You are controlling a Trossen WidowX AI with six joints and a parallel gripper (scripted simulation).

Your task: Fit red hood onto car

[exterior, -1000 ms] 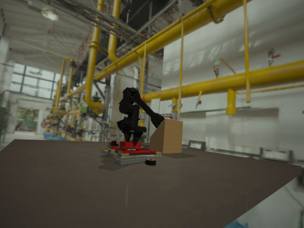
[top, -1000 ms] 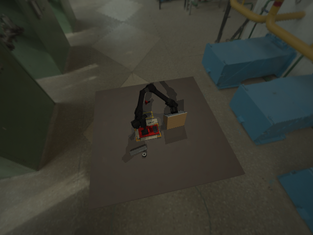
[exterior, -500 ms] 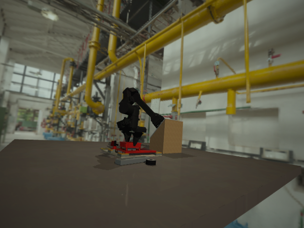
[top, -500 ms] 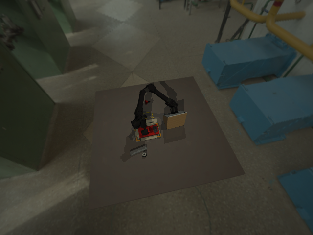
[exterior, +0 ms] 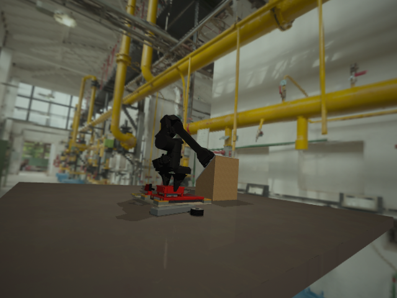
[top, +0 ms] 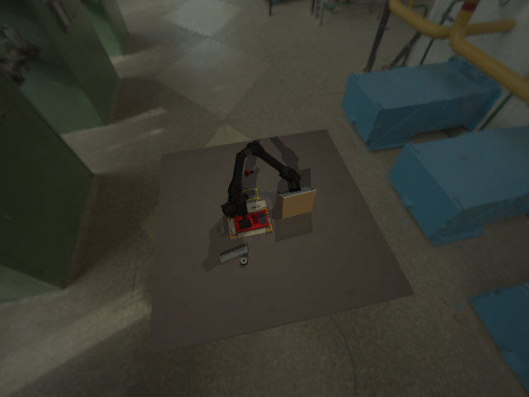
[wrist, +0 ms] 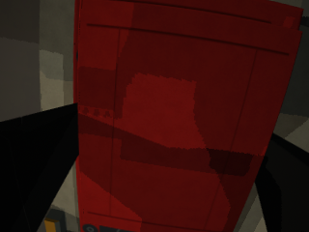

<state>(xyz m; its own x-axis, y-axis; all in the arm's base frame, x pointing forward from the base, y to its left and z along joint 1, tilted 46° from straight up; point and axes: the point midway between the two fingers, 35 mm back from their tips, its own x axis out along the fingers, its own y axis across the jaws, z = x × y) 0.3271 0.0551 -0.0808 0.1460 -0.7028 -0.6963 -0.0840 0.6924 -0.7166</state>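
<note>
Right now the grey engine block is 2 cm below my gripper tip. Also, from my gripper tip: black wheel (2 cm ahead, 23 cm to the left, 4 cm below); red hood (1 cm above).
</note>
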